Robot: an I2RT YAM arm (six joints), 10 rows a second.
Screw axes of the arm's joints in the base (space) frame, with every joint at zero. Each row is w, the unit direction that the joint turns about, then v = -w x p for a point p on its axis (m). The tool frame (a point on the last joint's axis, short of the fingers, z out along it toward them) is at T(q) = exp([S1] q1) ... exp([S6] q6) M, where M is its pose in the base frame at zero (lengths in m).
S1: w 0 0 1 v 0.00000 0.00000 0.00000
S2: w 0 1 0 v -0.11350 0.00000 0.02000
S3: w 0 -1 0 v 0.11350 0.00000 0.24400
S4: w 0 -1 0 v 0.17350 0.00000 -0.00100
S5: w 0 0 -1 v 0.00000 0.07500 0.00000
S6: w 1 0 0 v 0.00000 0.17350 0.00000
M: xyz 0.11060 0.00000 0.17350 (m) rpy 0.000 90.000 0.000 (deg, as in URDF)
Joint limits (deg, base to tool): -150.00..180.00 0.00..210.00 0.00..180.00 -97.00..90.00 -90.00..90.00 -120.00..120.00
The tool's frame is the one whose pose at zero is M.
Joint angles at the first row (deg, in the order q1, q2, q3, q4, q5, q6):
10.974 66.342 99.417 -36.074 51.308 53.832
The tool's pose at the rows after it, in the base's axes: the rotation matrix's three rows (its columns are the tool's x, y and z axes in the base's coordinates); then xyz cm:
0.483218, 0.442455, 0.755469; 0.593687, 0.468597, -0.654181; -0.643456, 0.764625, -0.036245; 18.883, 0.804, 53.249
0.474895, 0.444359, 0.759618; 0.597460, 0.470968, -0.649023; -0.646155, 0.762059, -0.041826; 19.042, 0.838, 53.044
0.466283, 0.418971, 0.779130; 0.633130, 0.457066, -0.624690; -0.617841, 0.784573, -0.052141; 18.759, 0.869, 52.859
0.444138, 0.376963, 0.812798; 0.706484, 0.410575, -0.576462; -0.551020, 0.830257, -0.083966; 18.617, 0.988, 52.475
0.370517, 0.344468, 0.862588; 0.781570, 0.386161, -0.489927; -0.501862, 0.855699, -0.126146; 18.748, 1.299, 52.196
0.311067, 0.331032, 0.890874; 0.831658, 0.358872, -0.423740; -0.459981, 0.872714, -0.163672; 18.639, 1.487, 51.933
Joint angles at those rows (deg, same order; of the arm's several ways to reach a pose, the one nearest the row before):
10.949 66.863 99.235 -35.731 51.792 52.559
10.908 66.898 98.847 -35.790 51.356 52.706
10.950 66.244 98.424 -36.793 49.581 55.295
10.943 65.910 98.393 -39.435 46.078 61.448
10.985 66.250 99.174 -42.429 40.190 65.775
10.961 66.231 99.641 -45.057 35.831 69.088

